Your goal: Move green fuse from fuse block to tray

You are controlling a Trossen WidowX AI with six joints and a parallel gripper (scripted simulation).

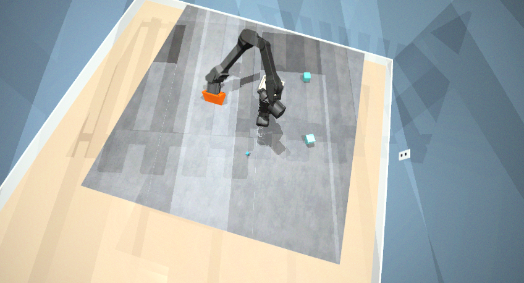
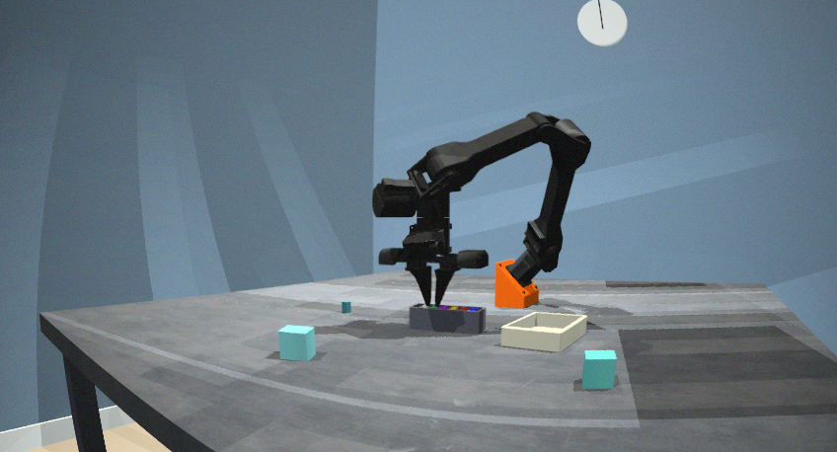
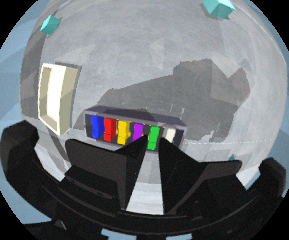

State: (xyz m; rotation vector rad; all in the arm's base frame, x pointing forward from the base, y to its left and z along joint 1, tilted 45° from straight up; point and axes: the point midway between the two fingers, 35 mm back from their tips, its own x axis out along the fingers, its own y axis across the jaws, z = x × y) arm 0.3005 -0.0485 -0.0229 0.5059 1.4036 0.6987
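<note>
Right now the cream tray is 210 mm to the left of my gripper tip and 40 mm below it. The rest, counted from my gripper tip: green fuse: 20 mm below.
</note>
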